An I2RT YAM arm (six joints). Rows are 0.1 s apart.
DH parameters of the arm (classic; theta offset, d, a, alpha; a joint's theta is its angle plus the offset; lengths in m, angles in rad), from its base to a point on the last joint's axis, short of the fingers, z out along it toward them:
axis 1: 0 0.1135 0.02 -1.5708
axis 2: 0 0 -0.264 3.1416
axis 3: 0.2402 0 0.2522 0
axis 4: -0.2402 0 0.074 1.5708
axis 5: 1.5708 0 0 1.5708
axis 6: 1.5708 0.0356 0 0
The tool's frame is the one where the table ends.
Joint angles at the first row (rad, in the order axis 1, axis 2, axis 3, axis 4, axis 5, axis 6):
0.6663 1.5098 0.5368 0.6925 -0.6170 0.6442
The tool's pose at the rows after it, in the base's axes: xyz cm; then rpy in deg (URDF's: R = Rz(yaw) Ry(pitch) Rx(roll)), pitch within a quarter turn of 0, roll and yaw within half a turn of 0:
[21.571, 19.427, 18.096, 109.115, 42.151, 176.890]
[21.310, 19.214, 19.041, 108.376, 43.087, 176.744]
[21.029, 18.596, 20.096, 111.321, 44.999, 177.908]
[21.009, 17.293, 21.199, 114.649, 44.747, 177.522]
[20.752, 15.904, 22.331, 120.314, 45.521, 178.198]
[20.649, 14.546, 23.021, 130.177, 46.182, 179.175]
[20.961, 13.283, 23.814, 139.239, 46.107, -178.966]
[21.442, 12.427, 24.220, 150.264, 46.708, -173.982]
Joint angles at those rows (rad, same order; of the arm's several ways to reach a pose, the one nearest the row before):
0.6635 1.4966 0.5414 0.6560 -0.6031 0.6336
0.6627 1.4540 0.5453 0.6243 -0.6087 0.6270
0.6537 1.3870 0.5579 0.5149 -0.5880 0.5717
0.6184 1.3114 0.5746 0.3781 -0.5665 0.5435
0.5865 1.2308 0.5985 0.2131 -0.5179 0.4861
0.5588 1.1742 0.6320 0.0358 -0.4001 0.4199
0.5204 1.1505 0.6830 -0.1176 -0.3146 0.3587
0.4937 1.1564 0.7304 -0.2304 -0.2213 0.2696

